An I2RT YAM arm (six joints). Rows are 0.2 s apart.
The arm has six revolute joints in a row. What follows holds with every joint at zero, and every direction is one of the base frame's. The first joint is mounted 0.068 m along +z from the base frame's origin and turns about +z. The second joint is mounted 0.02 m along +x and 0.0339 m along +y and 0.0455 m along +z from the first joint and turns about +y. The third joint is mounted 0.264 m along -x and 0.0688 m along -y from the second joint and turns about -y. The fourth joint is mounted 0.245 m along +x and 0.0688 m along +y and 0.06 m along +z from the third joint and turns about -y. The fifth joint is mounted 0.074 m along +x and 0.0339 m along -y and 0.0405 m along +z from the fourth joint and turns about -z. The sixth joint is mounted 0.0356 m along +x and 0.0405 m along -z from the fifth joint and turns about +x. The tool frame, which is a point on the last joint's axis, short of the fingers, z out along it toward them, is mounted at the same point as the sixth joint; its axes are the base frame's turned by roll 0, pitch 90 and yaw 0 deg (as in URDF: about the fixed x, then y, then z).
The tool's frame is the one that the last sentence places.
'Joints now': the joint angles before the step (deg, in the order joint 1, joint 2, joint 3, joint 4, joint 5, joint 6). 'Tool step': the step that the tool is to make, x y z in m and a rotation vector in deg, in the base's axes. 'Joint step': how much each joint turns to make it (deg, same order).
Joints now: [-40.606 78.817 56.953 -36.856 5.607 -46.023]
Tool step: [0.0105 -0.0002 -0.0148 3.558 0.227 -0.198]
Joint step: [1.156 3.308 -0.083 0.720 -1.559 2.468]
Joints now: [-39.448 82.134 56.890 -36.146 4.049 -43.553]
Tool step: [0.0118 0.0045 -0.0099 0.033 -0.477 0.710]
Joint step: [2.224 1.859 -0.745 2.846 0.445 1.486]
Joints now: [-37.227 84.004 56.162 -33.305 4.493 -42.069]
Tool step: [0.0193 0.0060 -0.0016 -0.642 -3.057 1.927]
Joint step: [3.062 1.920 0.748 3.909 -0.520 1.619]
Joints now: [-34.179 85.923 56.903 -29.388 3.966 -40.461]
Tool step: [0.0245 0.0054 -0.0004 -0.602 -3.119 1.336]
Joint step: [3.278 3.095 2.165 3.725 0.075 2.271]
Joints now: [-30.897 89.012 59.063 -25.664 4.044 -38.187]
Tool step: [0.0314 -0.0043 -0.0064 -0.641 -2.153 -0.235]
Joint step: [2.140 6.196 4.387 3.820 0.956 2.241]
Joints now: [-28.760 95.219 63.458 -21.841 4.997 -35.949]
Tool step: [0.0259 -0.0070 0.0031 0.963 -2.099 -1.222]
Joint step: [0.951 4.992 6.153 -0.013 -0.165 2.855]
